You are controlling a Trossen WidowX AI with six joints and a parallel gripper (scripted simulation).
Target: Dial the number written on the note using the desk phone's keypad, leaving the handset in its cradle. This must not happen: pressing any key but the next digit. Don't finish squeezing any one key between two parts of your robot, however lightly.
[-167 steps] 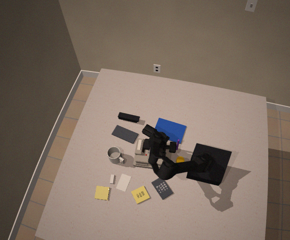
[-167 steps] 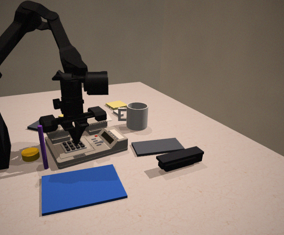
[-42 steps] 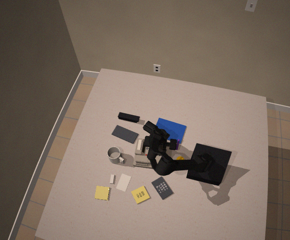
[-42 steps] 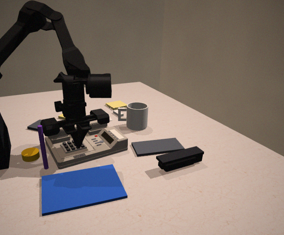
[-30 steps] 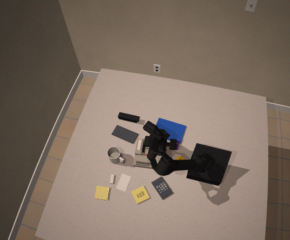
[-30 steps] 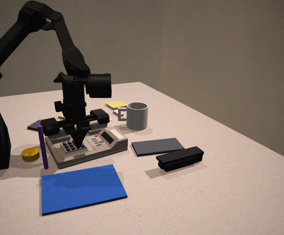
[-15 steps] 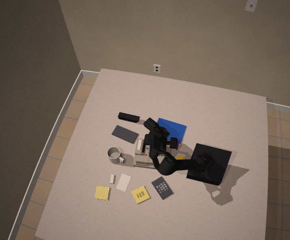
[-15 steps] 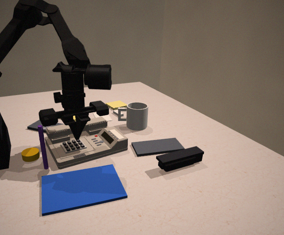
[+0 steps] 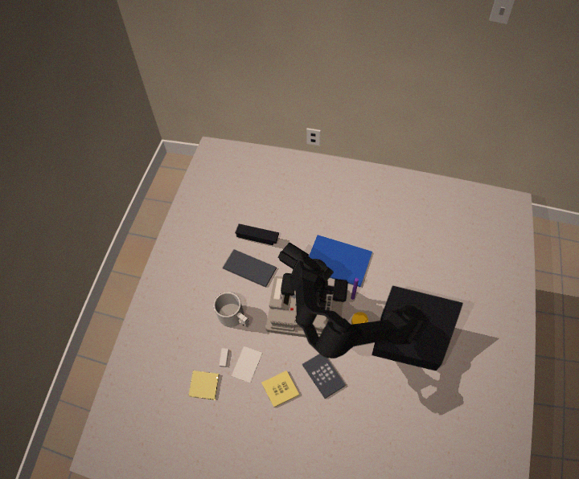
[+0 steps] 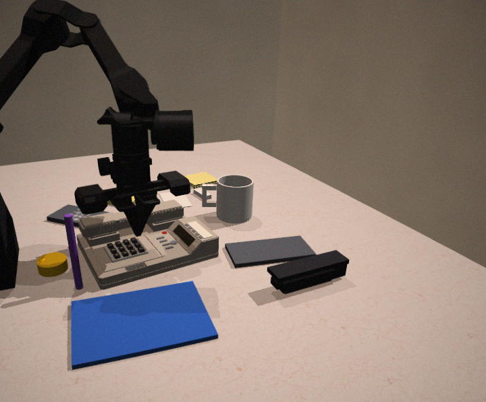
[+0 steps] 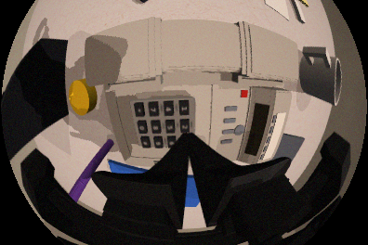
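The beige desk phone is 20 mm ahead of my hand, 20 mm to the left of it and 60 mm below it. The rest, counted from my hand: purple stick (120 mm behind, 40 mm to the right, 20 mm below); handset (20 mm ahead, 70 mm to the left, 40 mm below); blue pad (60 mm behind, 160 mm to the right, 80 mm below).
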